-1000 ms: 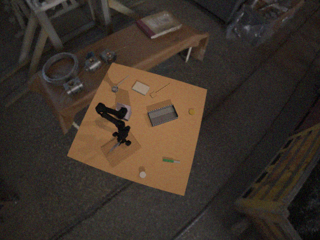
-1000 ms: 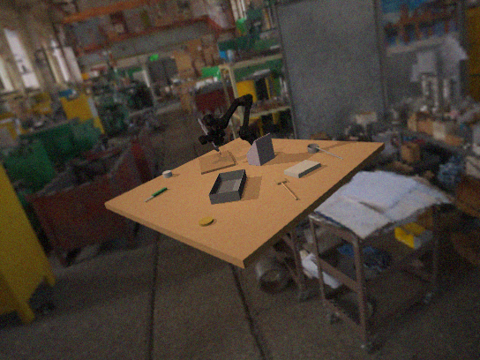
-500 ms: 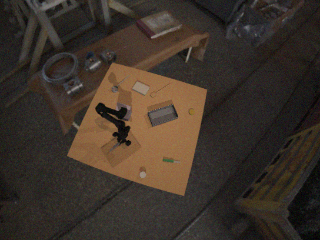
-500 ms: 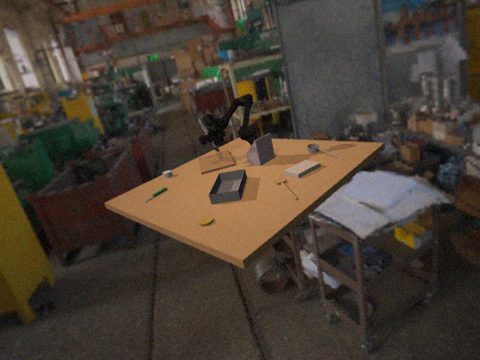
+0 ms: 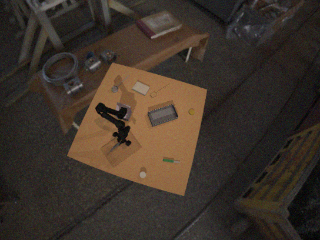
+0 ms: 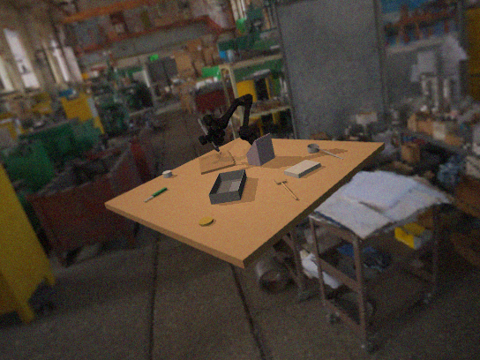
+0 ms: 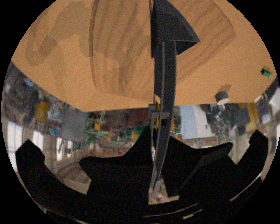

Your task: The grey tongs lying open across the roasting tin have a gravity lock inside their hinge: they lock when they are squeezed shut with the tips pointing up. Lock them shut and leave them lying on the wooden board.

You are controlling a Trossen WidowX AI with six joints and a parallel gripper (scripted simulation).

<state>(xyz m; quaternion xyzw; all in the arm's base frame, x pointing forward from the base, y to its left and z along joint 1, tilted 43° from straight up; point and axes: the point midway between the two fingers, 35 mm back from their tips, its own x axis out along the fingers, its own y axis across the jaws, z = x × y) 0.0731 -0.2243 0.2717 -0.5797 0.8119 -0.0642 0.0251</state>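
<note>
My gripper tip is 15 cm above the wooden board. From my gripper tip the other things lie so: roasting tin (46 cm to the left, 35 cm ahead, 13 cm below); then yellow disc (67 cm ahead, 59 cm to the left, 15 cm below); then white cap (29 cm ahead, 21 cm to the right, 14 cm below).
</note>
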